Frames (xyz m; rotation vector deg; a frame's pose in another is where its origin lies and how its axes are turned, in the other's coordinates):
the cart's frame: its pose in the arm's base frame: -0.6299 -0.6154 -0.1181 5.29 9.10 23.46
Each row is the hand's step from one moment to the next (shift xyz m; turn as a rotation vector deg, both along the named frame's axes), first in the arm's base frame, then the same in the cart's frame.
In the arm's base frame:
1: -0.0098 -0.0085 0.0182 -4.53 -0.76 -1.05
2: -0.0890 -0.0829 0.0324 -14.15 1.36 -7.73
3: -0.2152 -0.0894 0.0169 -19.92 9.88 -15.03
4: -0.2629 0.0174 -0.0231 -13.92 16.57 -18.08
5: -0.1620 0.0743 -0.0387 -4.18 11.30 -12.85
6: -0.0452 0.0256 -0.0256 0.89 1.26 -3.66
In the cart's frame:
1: -0.0148 -0.0017 0.0167 -4.27 0.94 -1.77
2: -0.1183 -0.0372 0.0213 -11.22 5.80 -10.12
3: -0.2331 0.0040 -0.0153 -12.02 14.94 -18.78
4: -0.2278 0.1153 -0.0690 -3.48 18.35 -21.13
5: -0.1115 0.1261 -0.0702 2.51 10.39 -14.00
6: -0.0271 0.0378 -0.0344 1.81 0.36 -3.52

